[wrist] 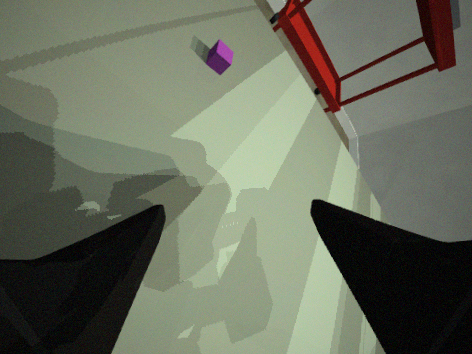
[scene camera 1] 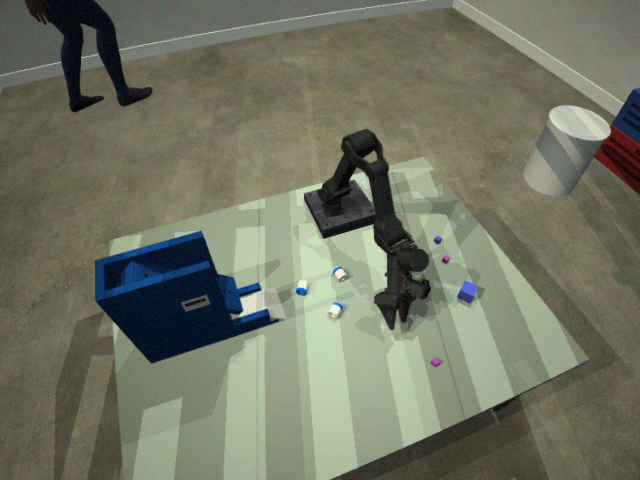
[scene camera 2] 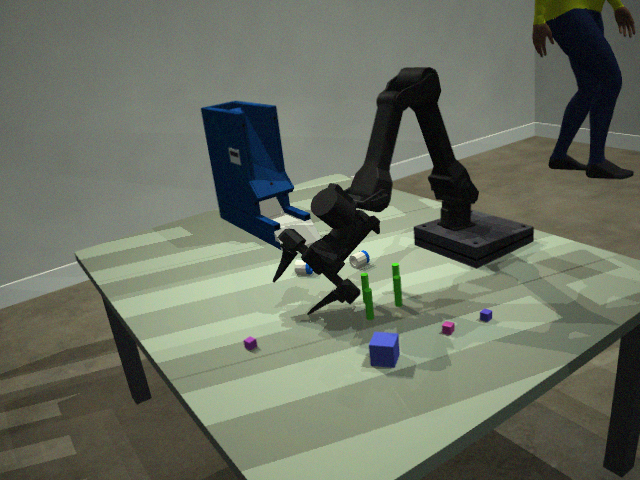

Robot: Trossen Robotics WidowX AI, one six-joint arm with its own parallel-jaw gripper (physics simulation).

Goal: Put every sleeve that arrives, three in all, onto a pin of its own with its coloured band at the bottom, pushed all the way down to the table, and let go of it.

Scene:
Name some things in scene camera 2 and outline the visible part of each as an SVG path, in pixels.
My gripper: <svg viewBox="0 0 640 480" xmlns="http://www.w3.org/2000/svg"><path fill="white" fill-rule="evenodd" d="M282 231L278 239L282 242L280 247L283 249L283 253L272 282L276 282L298 254L296 251L299 251L302 254L301 259L316 274L325 275L337 287L316 304L307 315L336 300L341 303L346 301L352 304L360 295L360 289L348 278L343 280L337 273L345 265L344 260L353 252L355 247L347 242L335 229L332 229L328 235L315 241L309 248L305 245L307 240L295 229L285 229Z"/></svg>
A blue cube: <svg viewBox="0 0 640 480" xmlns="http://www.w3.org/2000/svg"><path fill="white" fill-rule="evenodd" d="M374 332L369 343L371 366L395 368L400 355L399 334Z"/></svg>

